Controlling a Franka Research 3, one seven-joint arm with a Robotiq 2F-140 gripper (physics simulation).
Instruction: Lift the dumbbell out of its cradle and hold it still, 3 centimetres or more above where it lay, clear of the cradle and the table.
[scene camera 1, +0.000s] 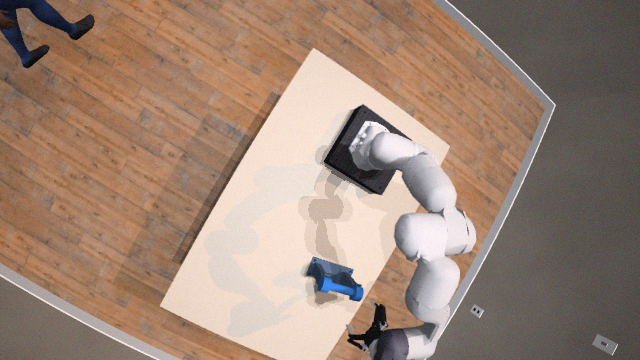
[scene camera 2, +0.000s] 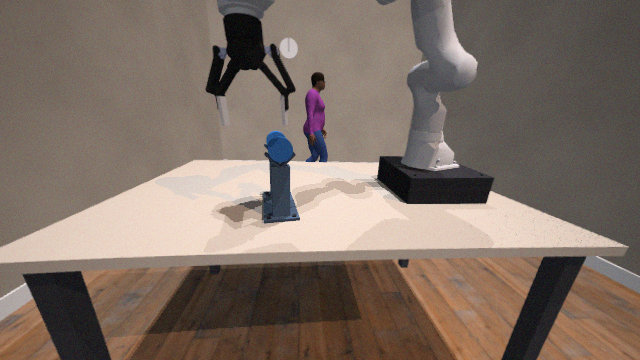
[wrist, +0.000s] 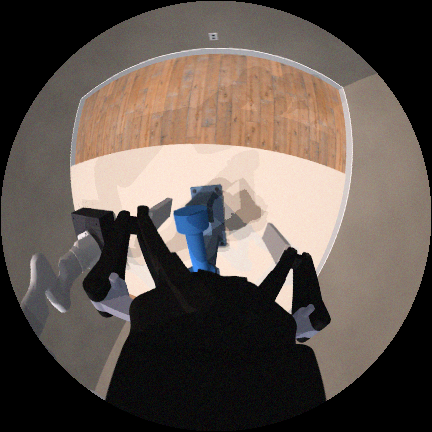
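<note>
The blue dumbbell (scene camera 1: 341, 288) (scene camera 2: 280, 150) (wrist: 196, 245) rests across the top of its cradle. One round end faces scene camera 2; in the wrist view the far part of the dumbbell is hidden behind the gripper body. The grey-blue cradle (scene camera 1: 330, 267) (scene camera 2: 280, 190) (wrist: 206, 189) stands upright on its base plate on the table (scene camera 1: 310, 100) (scene camera 2: 125, 225) (wrist: 300, 185). My gripper (scene camera 1: 360, 315) (scene camera 2: 255, 124) (wrist: 218, 218) is wide open and empty. Its fingers point down in the scene camera 2 view, with the tips higher than the dumbbell and apart from it.
The arm's black base block (scene camera 1: 345, 150) (scene camera 2: 447, 191) (wrist: 95, 220) stands on the table, to the right of the cradle in the scene camera 2 view. A person (scene camera 2: 315, 112) stands beyond the table. Shadows of the arm fall across the table top.
</note>
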